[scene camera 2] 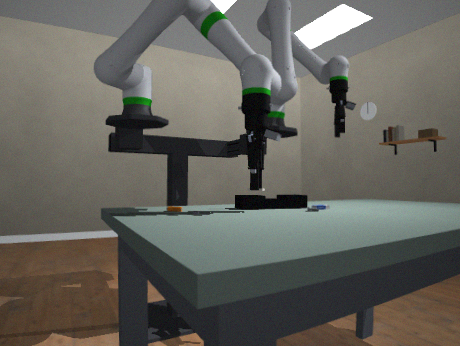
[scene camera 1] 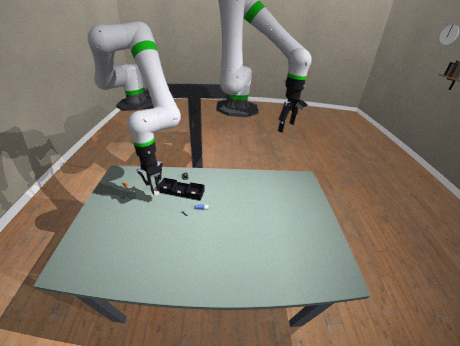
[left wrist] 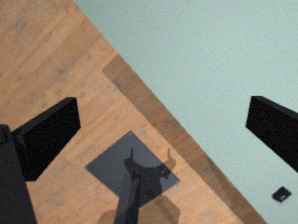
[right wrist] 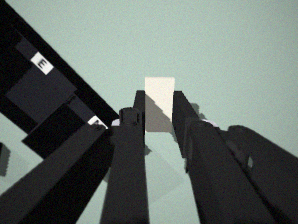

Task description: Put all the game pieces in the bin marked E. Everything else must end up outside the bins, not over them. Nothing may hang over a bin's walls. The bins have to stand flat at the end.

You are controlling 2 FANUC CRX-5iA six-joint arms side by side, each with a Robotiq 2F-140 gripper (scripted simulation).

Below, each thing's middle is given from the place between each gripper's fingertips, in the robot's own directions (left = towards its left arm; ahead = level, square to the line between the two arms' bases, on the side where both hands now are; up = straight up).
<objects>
I see the joined black bins (scene camera 2: 245,202) 90 mm behind my right hand, 110 mm to the left of it and 80 mm below it. Also, from my right hand: white domino (right wrist: 159,91): 30 mm below.
I see my left gripper 550 mm to the left of the joined black bins, 330 mm above it and 250 mm short of it. From my left hand the other things lie so: white domino: 660 mm to the right, 340 mm ahead, 280 mm below.
</objects>
